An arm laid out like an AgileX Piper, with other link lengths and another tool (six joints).
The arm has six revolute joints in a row. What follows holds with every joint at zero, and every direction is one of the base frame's.
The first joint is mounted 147.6 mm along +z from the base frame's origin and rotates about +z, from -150 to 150 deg.
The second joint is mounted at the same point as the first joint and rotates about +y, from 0 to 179.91 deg.
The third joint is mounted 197.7 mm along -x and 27 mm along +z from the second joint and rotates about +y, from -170 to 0 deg.
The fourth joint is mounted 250.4 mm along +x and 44.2 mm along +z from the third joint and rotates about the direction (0.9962, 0, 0.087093), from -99.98 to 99.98 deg.
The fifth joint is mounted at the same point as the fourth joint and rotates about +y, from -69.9 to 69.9 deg.
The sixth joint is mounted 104.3 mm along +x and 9.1 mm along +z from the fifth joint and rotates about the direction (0.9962, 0, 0.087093), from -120 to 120 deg.
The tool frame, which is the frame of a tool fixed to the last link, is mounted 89.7 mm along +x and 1 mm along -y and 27.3 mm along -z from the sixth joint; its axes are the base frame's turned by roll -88.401, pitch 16.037 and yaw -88.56 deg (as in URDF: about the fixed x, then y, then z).
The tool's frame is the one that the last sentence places.
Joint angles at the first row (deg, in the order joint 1, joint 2, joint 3, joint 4, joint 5, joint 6):
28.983, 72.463, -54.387, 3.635, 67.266, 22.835
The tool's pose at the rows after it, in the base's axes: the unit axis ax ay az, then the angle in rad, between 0 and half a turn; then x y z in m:
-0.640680, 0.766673, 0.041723, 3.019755, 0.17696, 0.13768, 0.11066
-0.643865, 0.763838, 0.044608, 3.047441, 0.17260, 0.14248, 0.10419
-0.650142, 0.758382, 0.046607, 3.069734, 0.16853, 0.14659, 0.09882
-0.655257, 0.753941, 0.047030, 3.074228, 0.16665, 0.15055, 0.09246
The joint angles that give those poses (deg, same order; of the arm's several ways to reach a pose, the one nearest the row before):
31.330, 74.727, -55.297, 3.639, 66.708, 24.546
32.879, 76.403, -55.299, 3.585, 66.566, 25.540
34.291, 77.786, -55.297, 3.585, 66.405, 25.927
35.390, 78.761, -54.736, 3.585, 65.074, 26.161

